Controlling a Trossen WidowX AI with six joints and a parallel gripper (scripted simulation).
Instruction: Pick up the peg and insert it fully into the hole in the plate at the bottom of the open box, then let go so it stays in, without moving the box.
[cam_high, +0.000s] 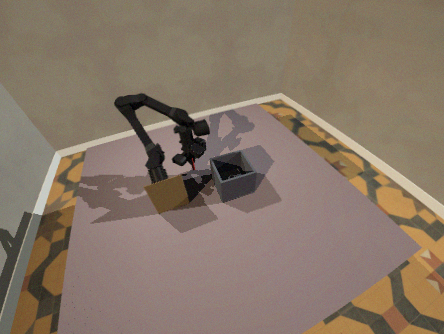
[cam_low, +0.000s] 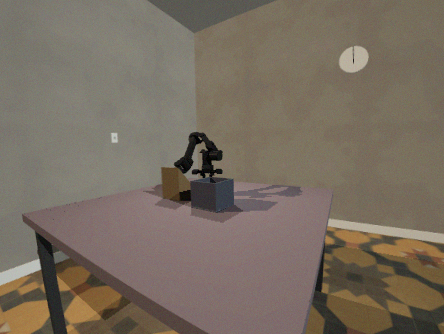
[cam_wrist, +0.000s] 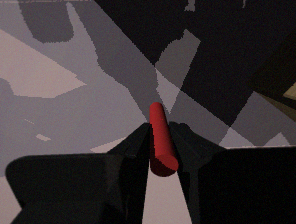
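Right now the dark plate is 16 cm to the right of my hand, 14 cm ahead of it and 6 cm below it. The rest, counted from my hand: red peg (3 cm below).
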